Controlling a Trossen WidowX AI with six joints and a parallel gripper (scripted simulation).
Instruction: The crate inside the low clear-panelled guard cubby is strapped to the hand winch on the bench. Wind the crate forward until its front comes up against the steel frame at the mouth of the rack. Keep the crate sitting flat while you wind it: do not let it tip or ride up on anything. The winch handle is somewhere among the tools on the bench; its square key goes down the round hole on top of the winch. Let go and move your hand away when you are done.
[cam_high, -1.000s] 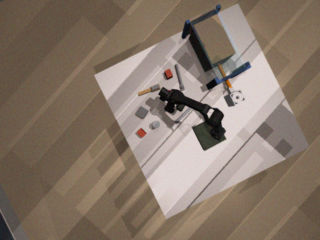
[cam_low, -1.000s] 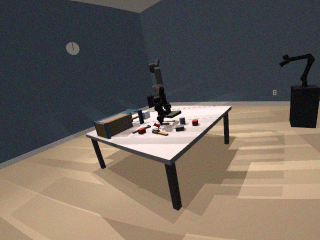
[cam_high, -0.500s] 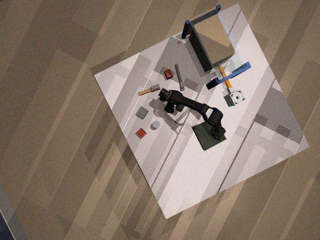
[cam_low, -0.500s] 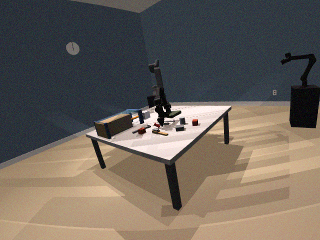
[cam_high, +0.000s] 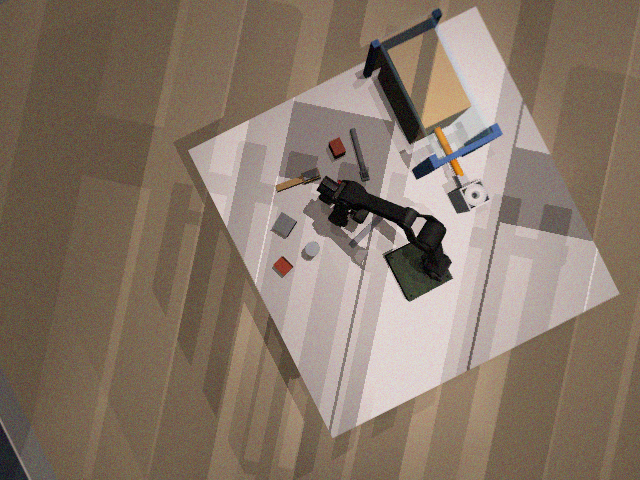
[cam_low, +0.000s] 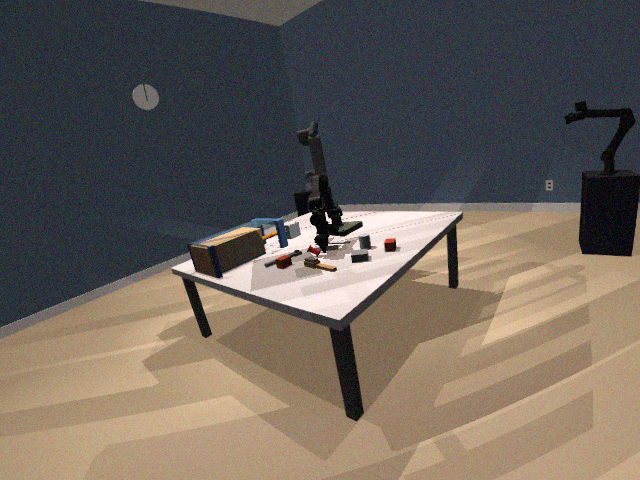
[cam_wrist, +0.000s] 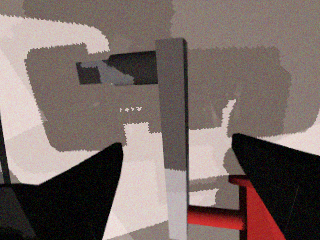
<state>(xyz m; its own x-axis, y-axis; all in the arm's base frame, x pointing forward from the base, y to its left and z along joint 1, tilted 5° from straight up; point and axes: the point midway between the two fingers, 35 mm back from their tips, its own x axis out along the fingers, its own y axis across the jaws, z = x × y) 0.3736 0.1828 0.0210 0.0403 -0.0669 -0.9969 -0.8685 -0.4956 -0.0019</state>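
Now: the winch handle 10 mm ahead of my gripper tip, 10 mm to the right of it and 10 mm above it. Also, from my gripper tip: wooden-handled brush (180 mm ahead, 90 mm to the left, 10 mm above); then red knob (60 mm ahead, 30 mm to the right, 20 mm above); then flat grey bar (130 mm behind, 50 mm to the right, 10 mm below).
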